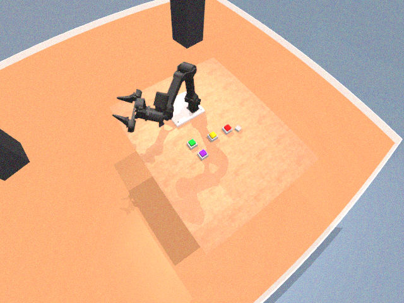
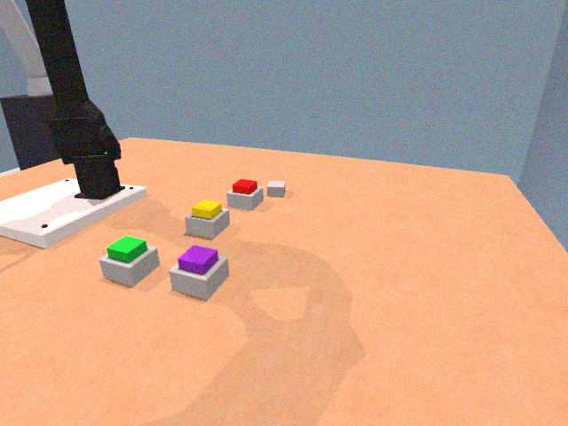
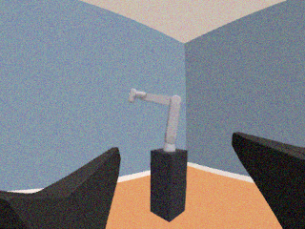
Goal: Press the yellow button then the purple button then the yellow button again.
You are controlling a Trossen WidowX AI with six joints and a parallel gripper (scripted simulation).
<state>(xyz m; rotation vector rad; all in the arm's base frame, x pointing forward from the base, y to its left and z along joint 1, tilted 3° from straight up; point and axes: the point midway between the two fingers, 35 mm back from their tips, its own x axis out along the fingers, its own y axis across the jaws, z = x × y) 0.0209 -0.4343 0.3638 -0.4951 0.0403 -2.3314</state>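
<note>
Now: gripper tip 39 cm to the right of the yellow button, 37 cm above it and 25 cm short of it. Also, from my gripper tip: green button: 37 cm below, 26 cm to the left, 20 cm ahead; purple button: 37 cm below, 30 cm ahead, 26 cm to the left; red button: 49 cm to the left, 37 cm below, 28 cm ahead.
</note>
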